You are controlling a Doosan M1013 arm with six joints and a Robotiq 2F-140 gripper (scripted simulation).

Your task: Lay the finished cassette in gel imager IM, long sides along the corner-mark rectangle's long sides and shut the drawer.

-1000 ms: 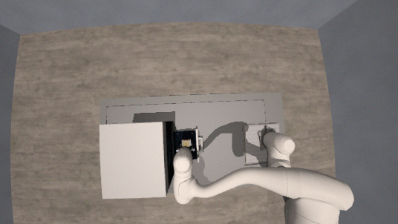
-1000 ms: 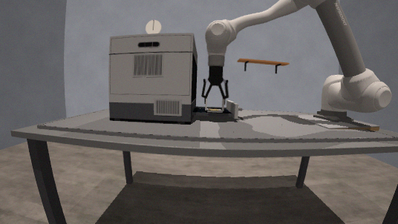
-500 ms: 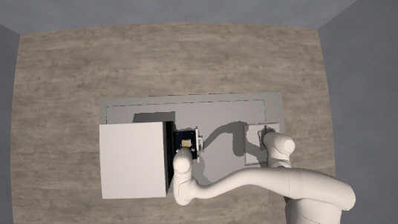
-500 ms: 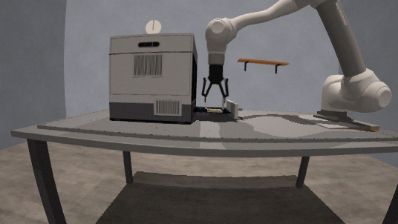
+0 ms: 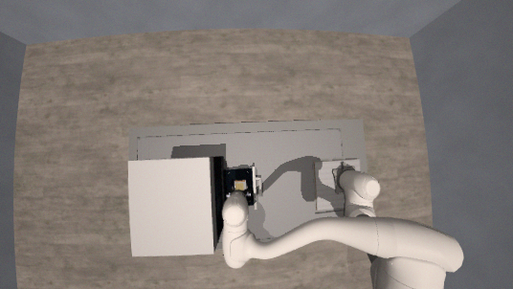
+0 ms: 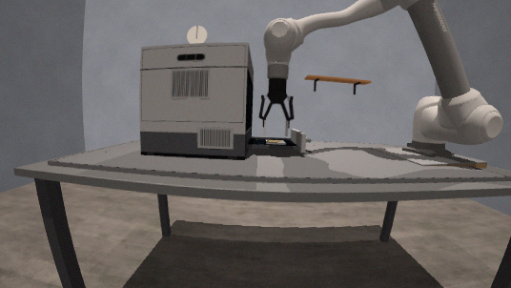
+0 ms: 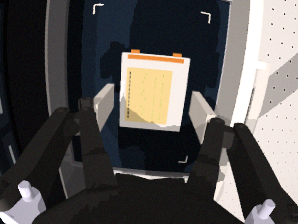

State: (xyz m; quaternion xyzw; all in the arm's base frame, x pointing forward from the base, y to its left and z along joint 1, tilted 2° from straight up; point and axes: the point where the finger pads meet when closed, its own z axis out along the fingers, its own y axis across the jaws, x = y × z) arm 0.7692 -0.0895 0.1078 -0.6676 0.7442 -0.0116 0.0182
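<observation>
Now: hand 10 mm to the left of the finished cassette and 50 mm above it.
</observation>
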